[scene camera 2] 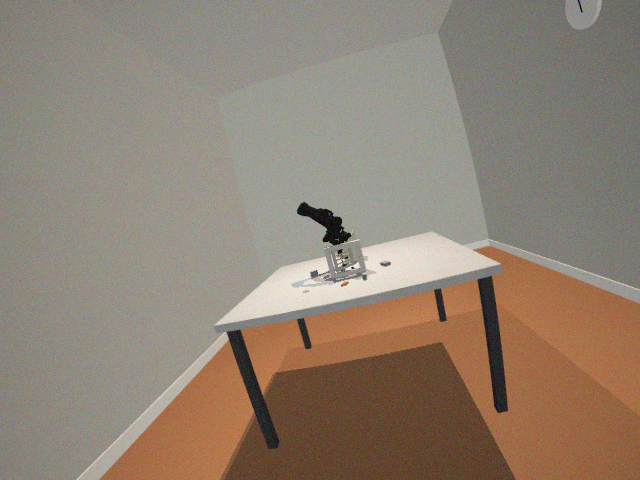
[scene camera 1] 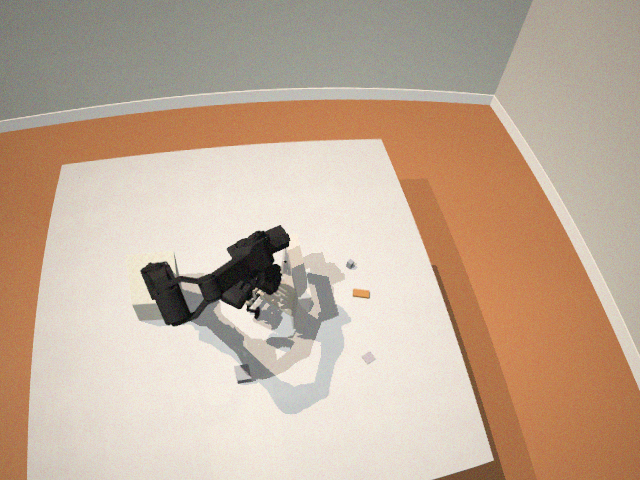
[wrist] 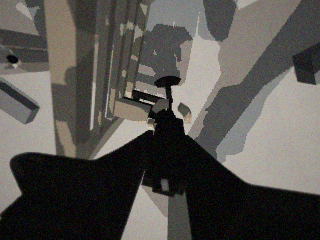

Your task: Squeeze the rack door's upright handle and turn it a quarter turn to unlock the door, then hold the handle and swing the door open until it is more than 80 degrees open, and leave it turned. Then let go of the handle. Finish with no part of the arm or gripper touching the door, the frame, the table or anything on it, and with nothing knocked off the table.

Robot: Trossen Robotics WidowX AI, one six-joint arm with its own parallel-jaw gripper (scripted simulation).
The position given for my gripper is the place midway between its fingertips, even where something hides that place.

I see my gripper [scene camera 1: 246,291] and a white rack [scene camera 1: 293,272].
My gripper also shows in the wrist view [wrist: 167,137].
